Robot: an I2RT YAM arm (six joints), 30 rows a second.
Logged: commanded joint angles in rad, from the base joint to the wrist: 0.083 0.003 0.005 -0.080 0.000 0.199; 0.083 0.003 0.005 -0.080 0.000 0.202; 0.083 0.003 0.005 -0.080 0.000 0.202; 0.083 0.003 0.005 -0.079 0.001 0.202; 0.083 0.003 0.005 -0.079 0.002 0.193; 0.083 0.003 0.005 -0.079 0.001 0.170; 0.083 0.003 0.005 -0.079 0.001 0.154; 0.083 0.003 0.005 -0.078 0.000 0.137; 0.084 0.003 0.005 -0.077 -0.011 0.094; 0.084 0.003 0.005 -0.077 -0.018 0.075; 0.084 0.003 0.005 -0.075 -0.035 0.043; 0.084 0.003 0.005 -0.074 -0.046 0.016; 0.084 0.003 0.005 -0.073 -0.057 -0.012; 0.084 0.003 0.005 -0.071 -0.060 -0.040
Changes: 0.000 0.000 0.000 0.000 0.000 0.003; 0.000 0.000 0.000 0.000 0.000 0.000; 0.000 0.000 0.000 0.001 0.001 0.000; 0.000 0.000 0.000 0.000 0.001 -0.009; 0.000 0.000 0.000 0.000 -0.001 -0.023; 0.000 0.000 0.000 0.000 0.000 -0.016; 0.000 0.000 0.000 0.001 -0.001 -0.017; 0.001 0.000 0.000 0.001 -0.011 -0.043; 0.000 0.000 0.000 0.000 -0.007 -0.019; 0.000 0.000 0.000 0.002 -0.017 -0.032; 0.000 0.000 0.000 0.001 -0.011 -0.027; 0.000 0.000 0.000 0.001 -0.011 -0.028; 0.000 0.000 0.000 0.002 -0.003 -0.028
